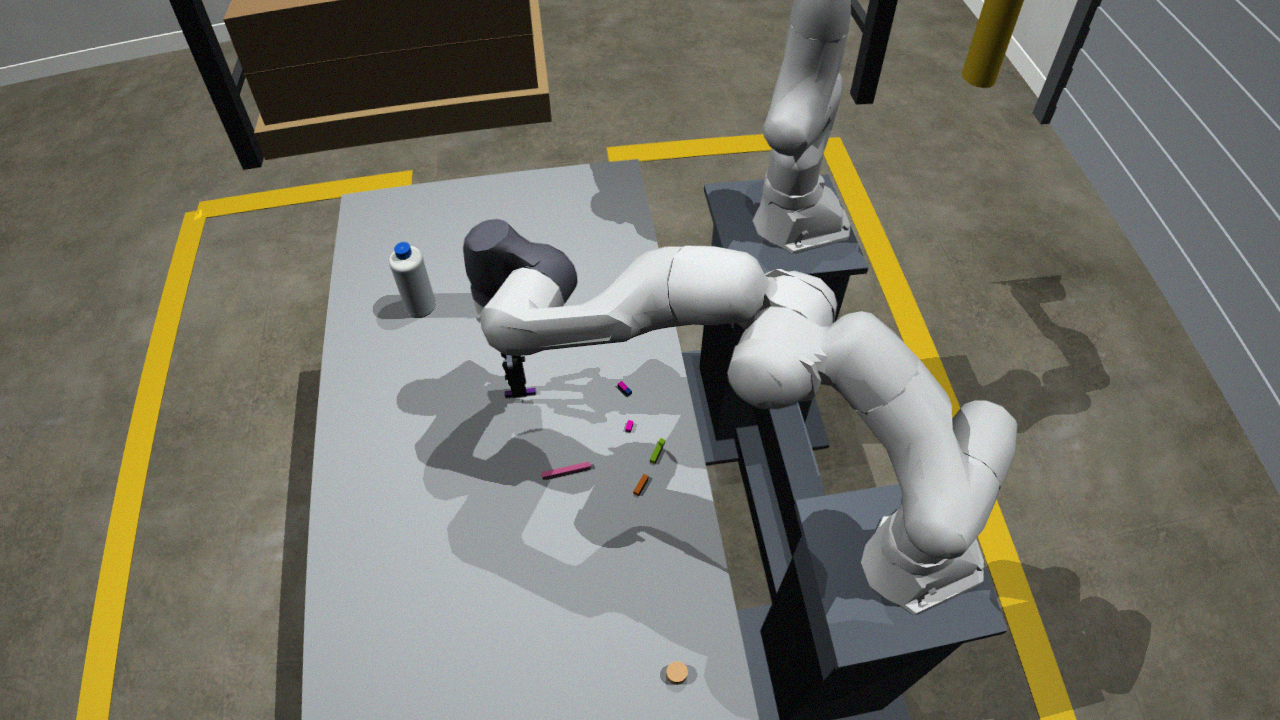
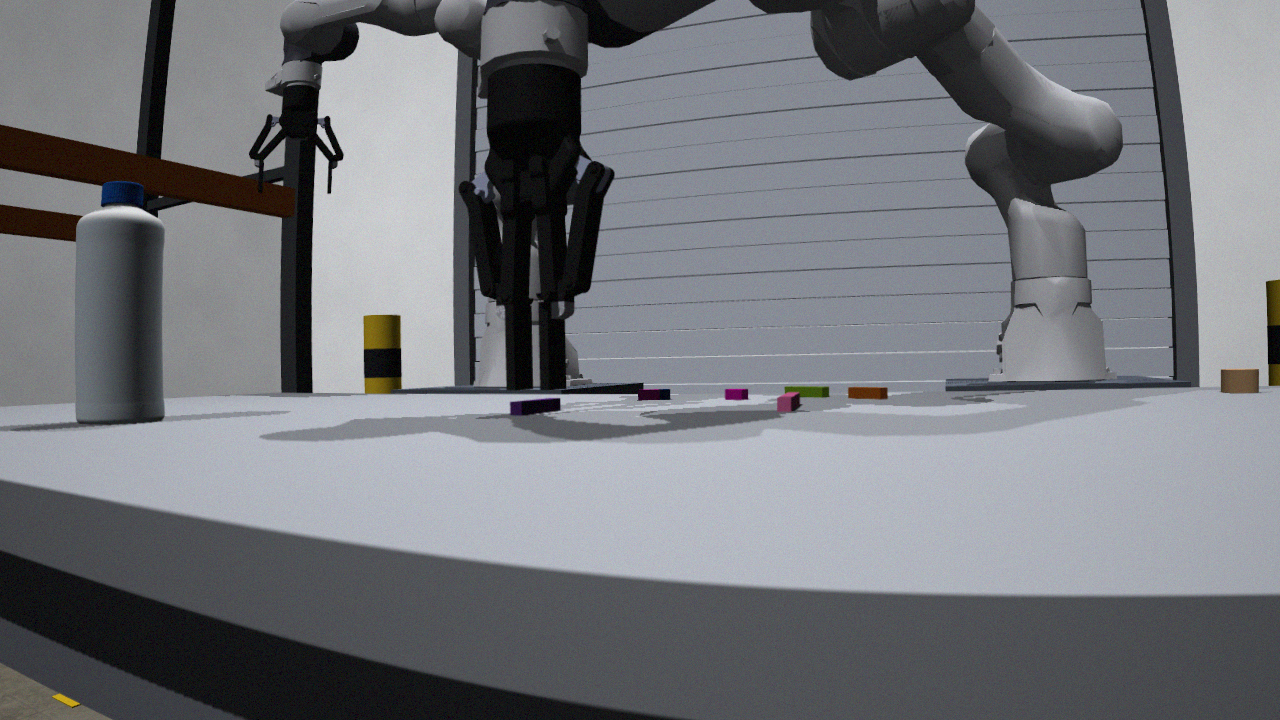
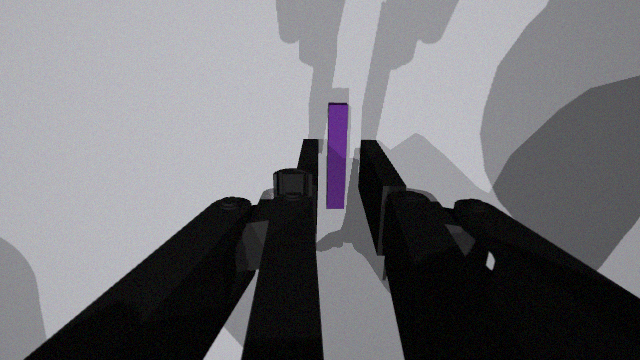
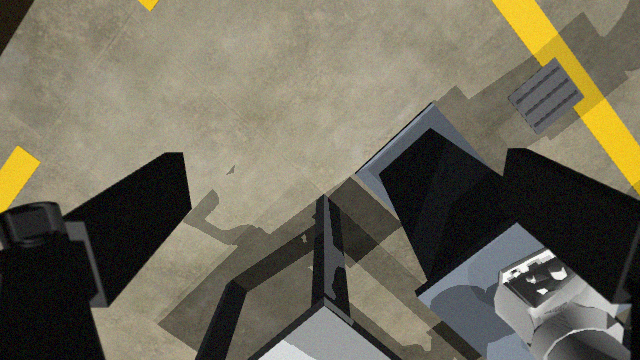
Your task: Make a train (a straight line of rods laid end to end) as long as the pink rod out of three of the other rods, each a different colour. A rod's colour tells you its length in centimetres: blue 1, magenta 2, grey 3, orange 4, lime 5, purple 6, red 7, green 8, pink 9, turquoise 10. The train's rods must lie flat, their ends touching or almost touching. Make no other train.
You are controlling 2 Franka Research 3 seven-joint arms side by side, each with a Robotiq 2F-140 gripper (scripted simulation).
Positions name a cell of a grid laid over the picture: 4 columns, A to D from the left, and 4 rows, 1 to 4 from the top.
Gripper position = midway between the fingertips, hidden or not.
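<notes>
My left gripper (image 2: B3) is visible, also in image 1 (image 1: B3) and in image 3 (image 3: C2). My right gripper (image 2: A2) appears in image 4 (image 4: C2) as well. I also see a purple rod (image 3: C2); in image 4 the rod is out of frame.
</notes>
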